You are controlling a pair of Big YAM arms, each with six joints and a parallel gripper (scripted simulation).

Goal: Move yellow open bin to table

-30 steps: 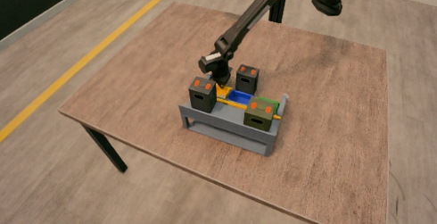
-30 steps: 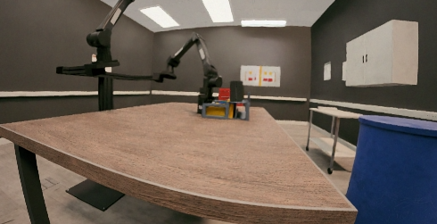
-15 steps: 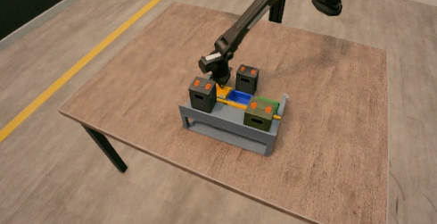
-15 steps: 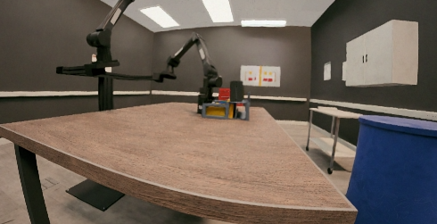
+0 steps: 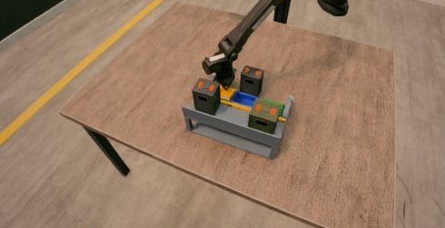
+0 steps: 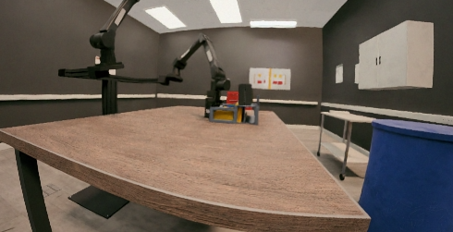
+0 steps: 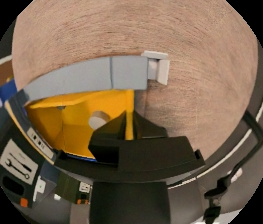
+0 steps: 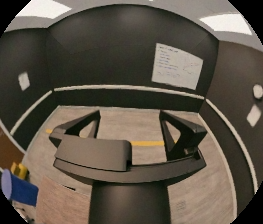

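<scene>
Now: left hand 8 cm short of the yellow open bin, 1 cm to the right of it and 1 cm below it. From my left hand the other things lie so: grey shelf: 10 cm ahead, 12 cm to the left, 3 cm above; dark lidded bin: 6 cm behind, 10 cm to the left, 3 cm above.
</scene>
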